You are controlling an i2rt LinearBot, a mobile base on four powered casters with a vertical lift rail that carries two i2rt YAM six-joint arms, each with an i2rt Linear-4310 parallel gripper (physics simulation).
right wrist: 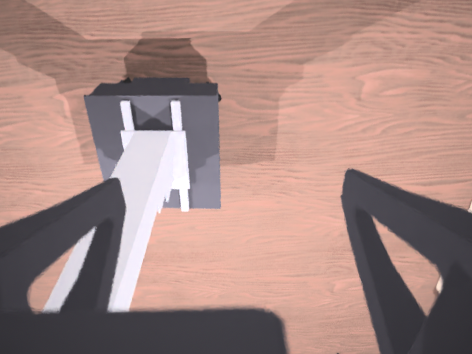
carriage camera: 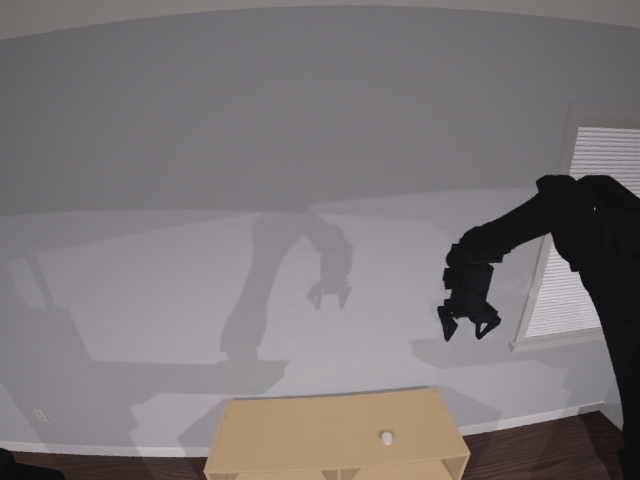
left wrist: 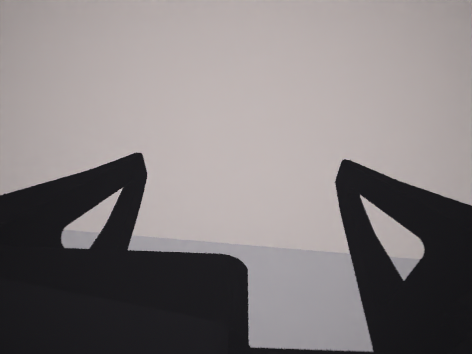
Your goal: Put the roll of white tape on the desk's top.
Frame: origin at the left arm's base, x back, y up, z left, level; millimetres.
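Seen in the pictures: left gripper, fingertip midpoint: (left wrist: 241, 167); right gripper, fingertip midpoint: (right wrist: 232, 188) (carriage camera: 461, 339).
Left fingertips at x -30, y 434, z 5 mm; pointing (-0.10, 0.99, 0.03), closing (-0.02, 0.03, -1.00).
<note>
A point is followed by its place in that frame.
A small white object (carriage camera: 386, 438) @[x -672, y -842, z -579 mm], which looks like the roll of white tape, sits on the tan top of a low wooden shelf unit (carriage camera: 268, 434) @[x -708, y -865, z -2 mm] at the bottom of the carriage view. My right gripper (carriage camera: 463, 339) @[x -415, y -23, z -658 mm] (right wrist: 232, 188) @[x -415, y -23, z -658 mm] is open and empty, pointing down high above the level of the unit, to the right of the roll. The roll does not show in the right wrist view. My left gripper (left wrist: 241, 167) @[x -30, y 434, z 5 mm] is open and empty, facing the ceiling and upper wall. No desk can be made out for certain.
The unit stands near a grey wall (carriage camera: 170, 289) @[x -926, y -150, z 443 mm], with a window (carriage camera: 563, 294) @[x -1071, y -343, z -1664 mm] at the right. Dark wooden floor (carriage camera: 547, 439) @[x -953, y -1475, z -1844 mm] shows beside it. In the right wrist view, a dark grey base (right wrist: 205, 150) @[x 242, y -1176, z -531 mm] with a white column (right wrist: 145, 170) @[x 142, y -875, z -364 mm] stands on the wood floor (right wrist: 260, 240) @[x 1038, y -1475, z -805 mm].
</note>
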